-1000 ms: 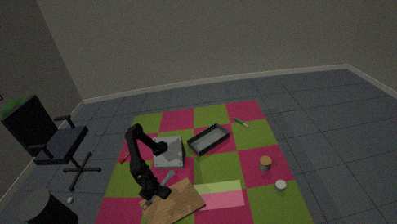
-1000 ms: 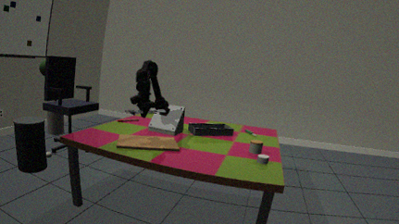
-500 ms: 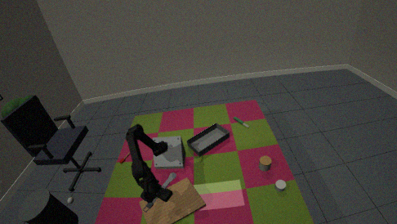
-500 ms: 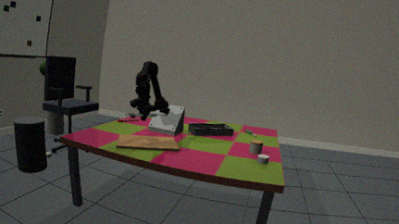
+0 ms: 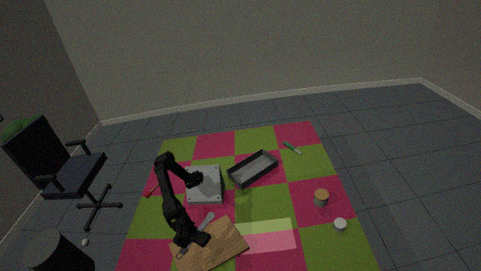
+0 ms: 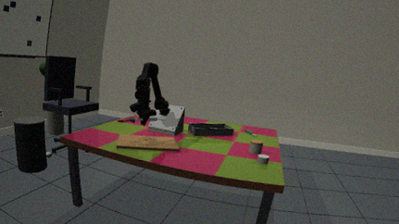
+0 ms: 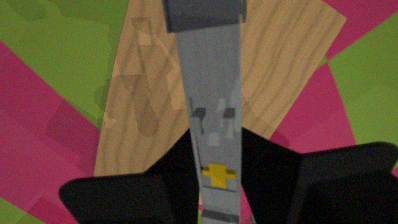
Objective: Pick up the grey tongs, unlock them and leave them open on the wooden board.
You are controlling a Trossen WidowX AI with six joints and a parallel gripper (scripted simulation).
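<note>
The wooden board is 11 cm below my gripper tip, 2 cm to the left of it and 2 cm ahead of it. The rest, counted from my gripper tip: roasting tin (57 cm to the left, 22 cm ahead, 9 cm below); yellow lock piece (4 cm above); red tool (46 cm behind, 40 cm to the left, 11 cm below).
</note>
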